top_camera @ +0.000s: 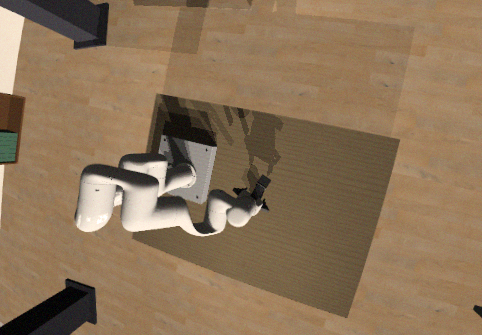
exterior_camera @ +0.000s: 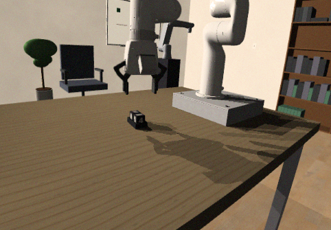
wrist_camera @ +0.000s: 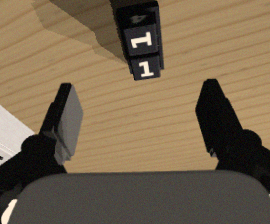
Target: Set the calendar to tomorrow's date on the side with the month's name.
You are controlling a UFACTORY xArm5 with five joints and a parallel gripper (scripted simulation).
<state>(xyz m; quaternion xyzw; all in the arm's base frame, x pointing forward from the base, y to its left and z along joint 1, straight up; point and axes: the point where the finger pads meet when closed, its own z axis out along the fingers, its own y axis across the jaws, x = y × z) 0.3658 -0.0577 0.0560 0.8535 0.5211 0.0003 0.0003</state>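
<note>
Right now my hand is 110 mm above the dark calendar tray and 10 mm to the left of it.
</note>
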